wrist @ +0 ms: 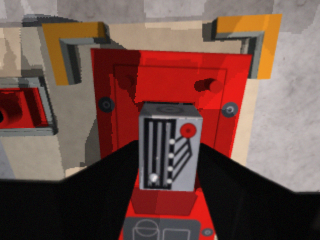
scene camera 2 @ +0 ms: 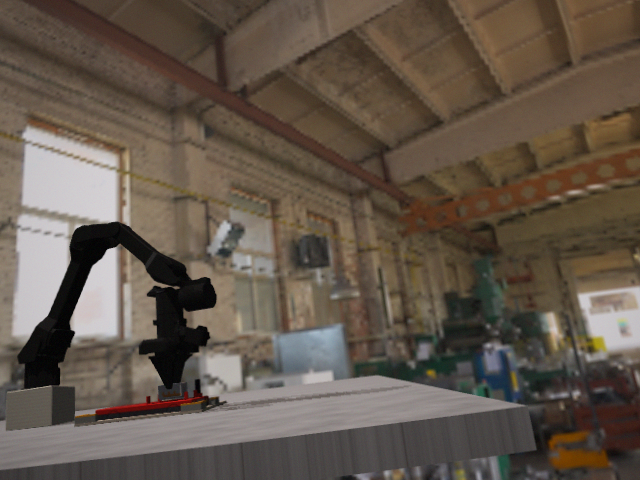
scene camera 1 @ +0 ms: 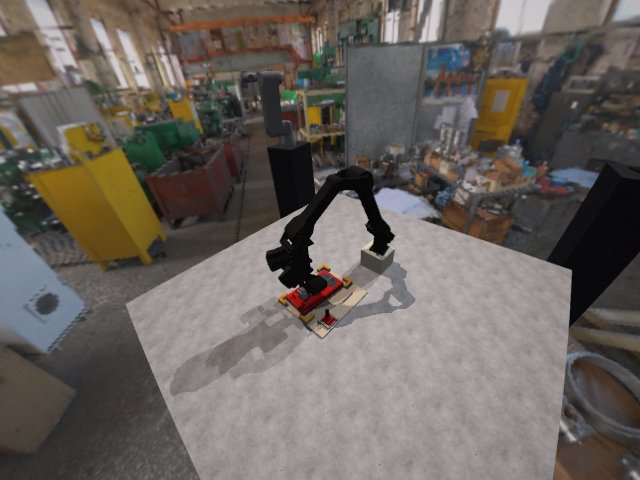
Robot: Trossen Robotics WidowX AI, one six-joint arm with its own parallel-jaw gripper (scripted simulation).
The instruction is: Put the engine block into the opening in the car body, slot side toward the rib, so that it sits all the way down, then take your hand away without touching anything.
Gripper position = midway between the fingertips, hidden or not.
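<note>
My gripper point(scene camera 2: 172, 388) is carrying a grey engine block point(wrist: 169, 135), and you'd find the gripper in the wrist view too point(wrist: 167, 148), plus scene camera 1 point(scene camera 1: 305, 290). There's a red car body point(scene camera 1: 334, 284) here as well, and the wrist view has that body too point(wrist: 124, 80).
</note>
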